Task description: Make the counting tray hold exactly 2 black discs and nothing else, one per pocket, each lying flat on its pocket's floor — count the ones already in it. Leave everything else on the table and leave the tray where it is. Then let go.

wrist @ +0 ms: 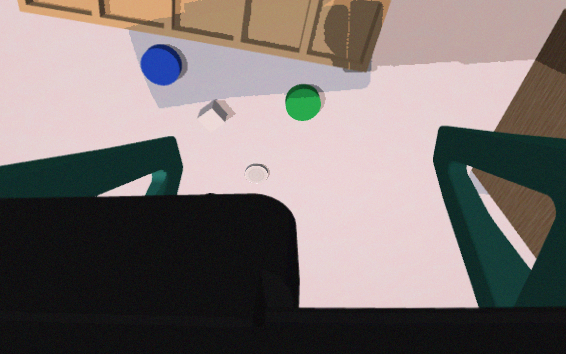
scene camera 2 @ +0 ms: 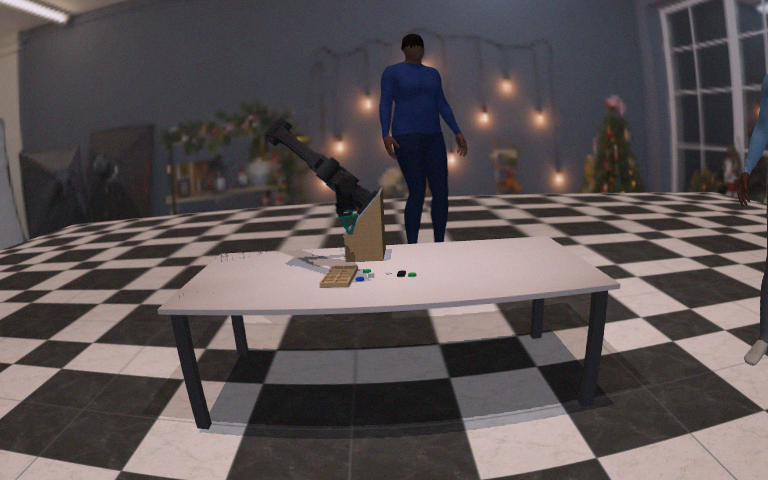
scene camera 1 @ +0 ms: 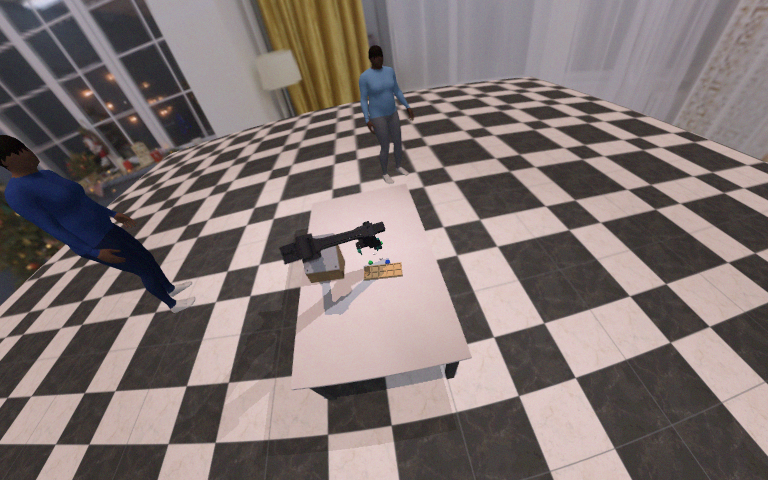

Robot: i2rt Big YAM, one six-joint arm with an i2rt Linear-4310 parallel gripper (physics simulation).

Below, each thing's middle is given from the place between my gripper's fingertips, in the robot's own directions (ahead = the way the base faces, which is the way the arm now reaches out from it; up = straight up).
Now: hand 9 cm short of the blue disc (wrist: 161, 64), 3 cm to the right of it and 15 cm above it. From my hand the other things lie so: wooden counting tray (wrist: 346, 41): 5 cm ahead, 4 cm to the right, 15 cm below.
